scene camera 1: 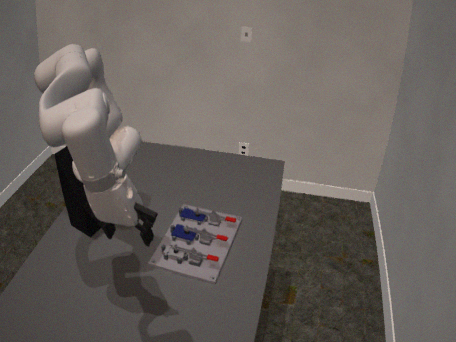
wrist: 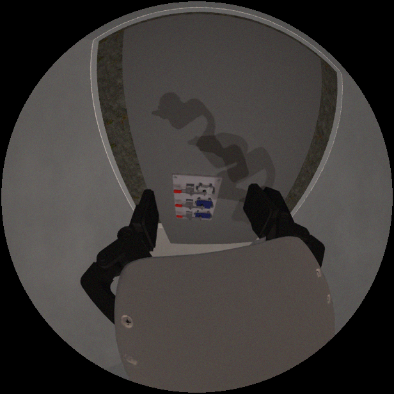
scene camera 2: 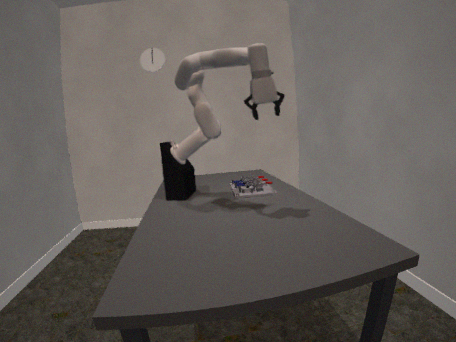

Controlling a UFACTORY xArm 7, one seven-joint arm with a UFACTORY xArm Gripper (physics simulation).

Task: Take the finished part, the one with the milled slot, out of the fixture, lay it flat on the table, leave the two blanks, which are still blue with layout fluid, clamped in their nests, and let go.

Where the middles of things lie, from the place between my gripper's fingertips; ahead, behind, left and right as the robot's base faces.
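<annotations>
There's the fixture plate (scene camera 1: 219,248), and my hand is well above it, a good way short of it and far to the right of it.
</annotations>
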